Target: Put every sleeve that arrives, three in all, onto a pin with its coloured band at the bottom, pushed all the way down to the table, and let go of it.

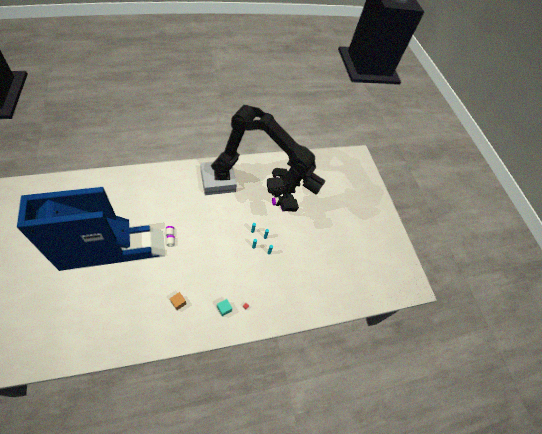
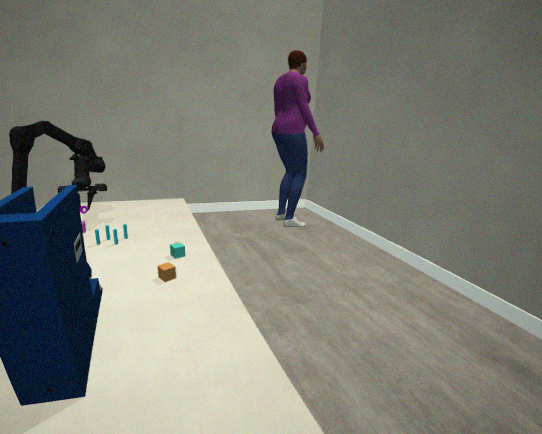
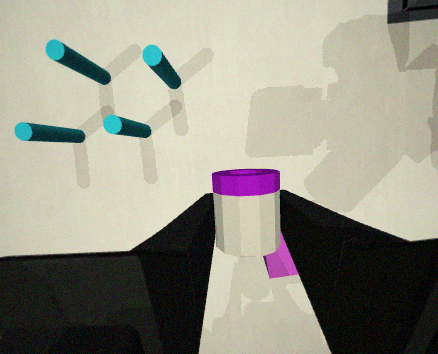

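Note:
My gripper (image 1: 279,198) (image 3: 244,200) is shut on a white sleeve (image 3: 247,225) with a purple band and holds it above the table, back from the pins. The sleeve's banded end (image 1: 274,201) (image 2: 84,209) faces toward the blue dispenser, and the sleeve looks roughly level. Several teal pins (image 1: 266,234) (image 2: 115,236) (image 3: 130,126) stand upright on the table, with no sleeve on them. Two more white sleeves (image 1: 170,231) (image 1: 170,241) with purple bands lie on their sides, end to end, at the dispenser's chute.
The blue dispenser (image 1: 75,242) (image 2: 45,300) stands at the left of the table. A purple block (image 2: 84,227) (image 3: 281,261) sits below the gripper. An orange cube (image 1: 178,301) (image 2: 167,272), a teal cube (image 1: 224,307) (image 2: 177,250) and a small red cube (image 1: 246,306) lie toward the front.

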